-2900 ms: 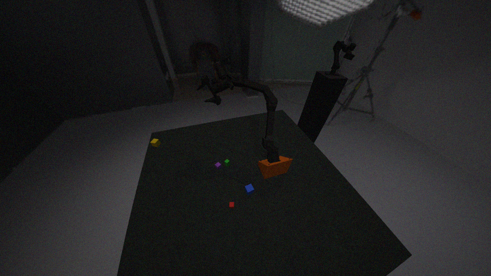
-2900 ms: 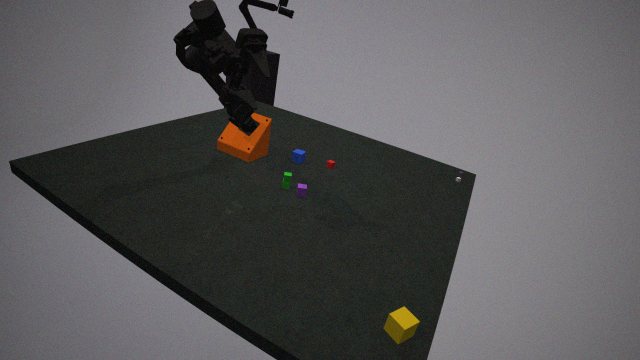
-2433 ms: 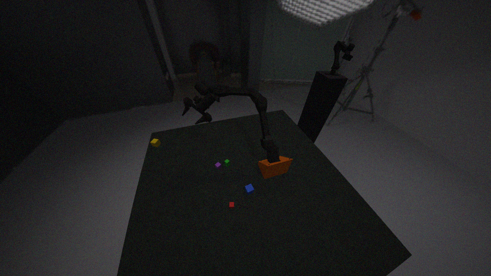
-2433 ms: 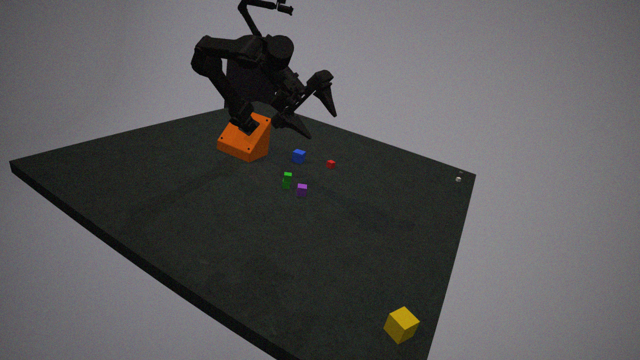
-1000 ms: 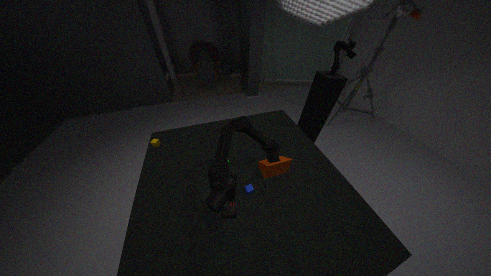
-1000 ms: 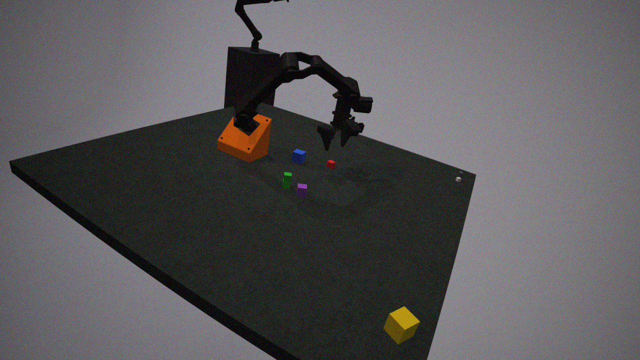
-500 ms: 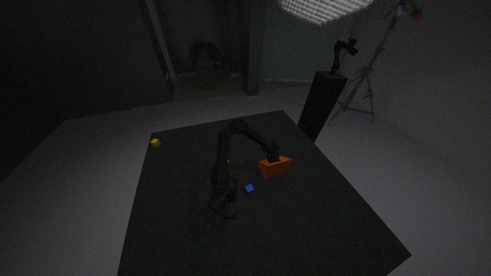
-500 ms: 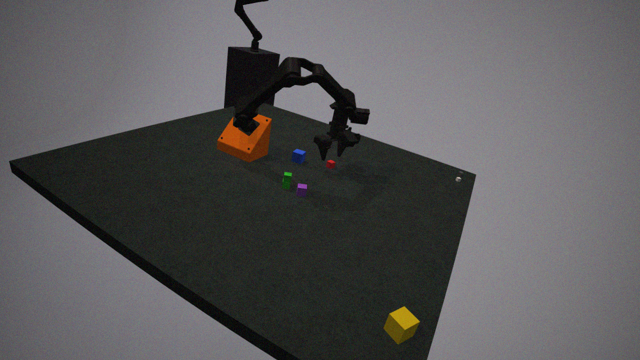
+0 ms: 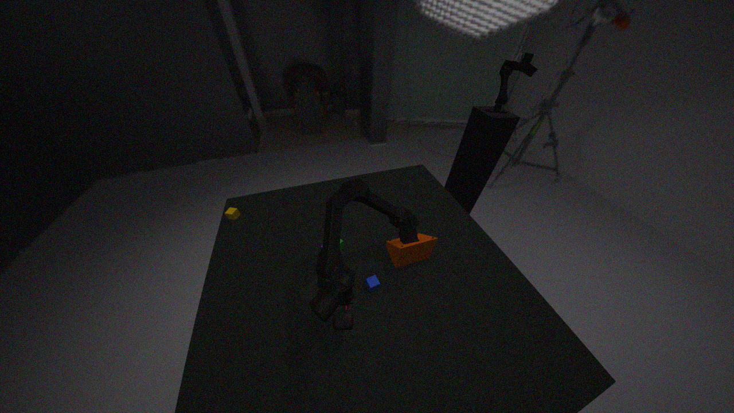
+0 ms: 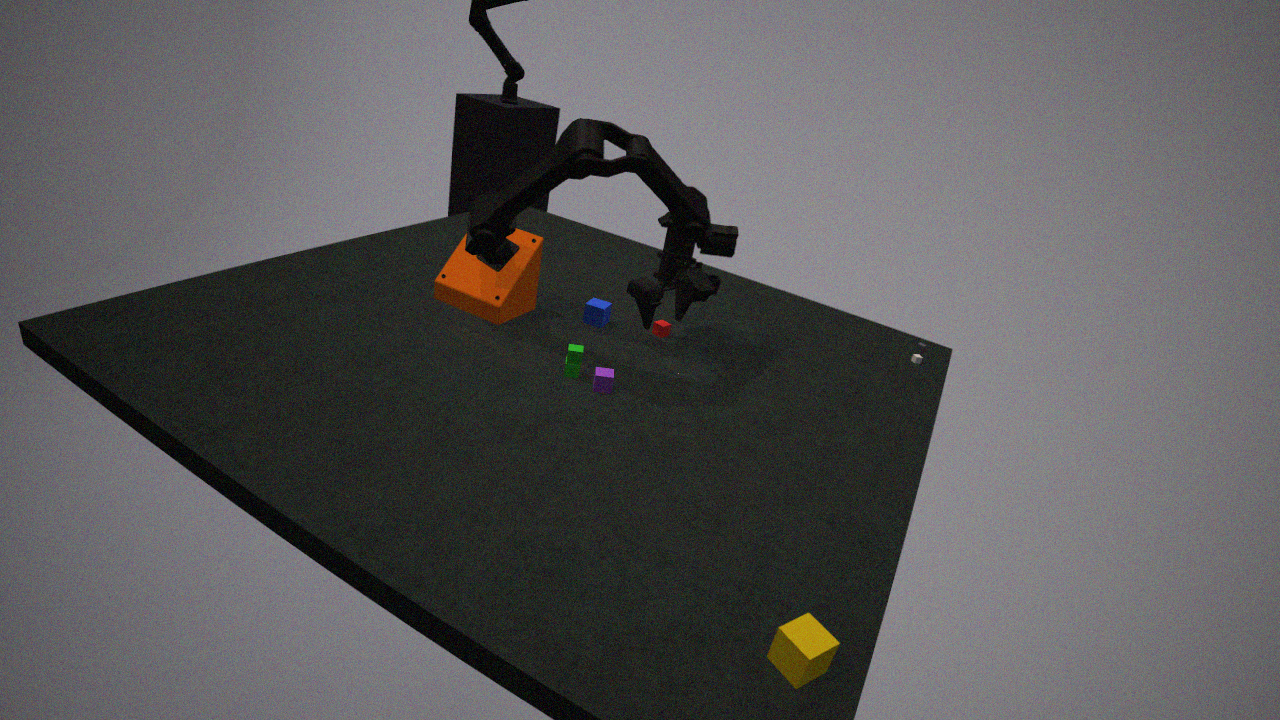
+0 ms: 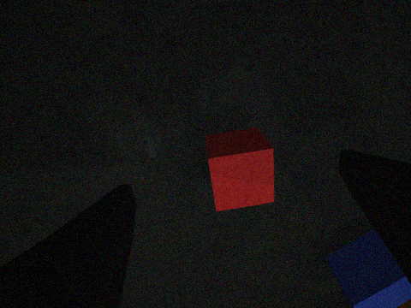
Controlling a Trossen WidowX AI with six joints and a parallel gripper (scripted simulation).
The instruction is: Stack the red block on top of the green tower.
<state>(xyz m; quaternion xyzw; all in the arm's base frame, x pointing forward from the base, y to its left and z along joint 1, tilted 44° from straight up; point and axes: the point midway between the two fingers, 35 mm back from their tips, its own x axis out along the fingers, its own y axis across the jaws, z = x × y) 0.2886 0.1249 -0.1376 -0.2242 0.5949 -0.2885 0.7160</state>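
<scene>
The red block lies 10 mm below my gripper tip. Round my gripper tip: purple block 70 mm ahead, 270 mm to the right, 10 mm below; then white block 420 mm ahead, 400 mm to the left, 10 mm below; then blue block 110 mm behind, 70 mm to the right.
</scene>
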